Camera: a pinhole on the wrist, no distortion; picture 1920 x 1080 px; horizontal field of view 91.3 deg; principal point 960.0 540.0 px. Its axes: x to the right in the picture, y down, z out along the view. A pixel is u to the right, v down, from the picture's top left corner.
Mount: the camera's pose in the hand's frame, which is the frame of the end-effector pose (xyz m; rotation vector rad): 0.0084 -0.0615 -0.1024 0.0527 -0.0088 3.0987
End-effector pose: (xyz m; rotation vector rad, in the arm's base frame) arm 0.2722 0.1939 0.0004 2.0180 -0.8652 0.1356
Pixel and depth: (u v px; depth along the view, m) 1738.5 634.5 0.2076
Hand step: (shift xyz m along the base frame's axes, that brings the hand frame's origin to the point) -0.0955 0.0221 -0.1825
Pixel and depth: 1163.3 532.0 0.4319
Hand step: -0.0932 -0.2032 -0.2621
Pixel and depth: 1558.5 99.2 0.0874
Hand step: -0.0172 0.0388 -0.0230
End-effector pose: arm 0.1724 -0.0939 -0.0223 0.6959 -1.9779 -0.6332
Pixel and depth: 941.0 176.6 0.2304
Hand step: -0.1289 0.0211 -0.0255
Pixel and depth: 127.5 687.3 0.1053
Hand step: -0.0256 -0.1306 0.0064
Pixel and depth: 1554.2 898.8 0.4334
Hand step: -0.1425 0.0754 -0.4509
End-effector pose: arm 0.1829 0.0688 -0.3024 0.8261 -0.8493 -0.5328
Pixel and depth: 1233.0 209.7 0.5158
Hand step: -0.3983 -0.0218 0.2124
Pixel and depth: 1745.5 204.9 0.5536
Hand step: -0.6109 0.1923 0.1185
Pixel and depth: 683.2 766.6 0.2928
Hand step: -0.1086 -0.2288 0.0064
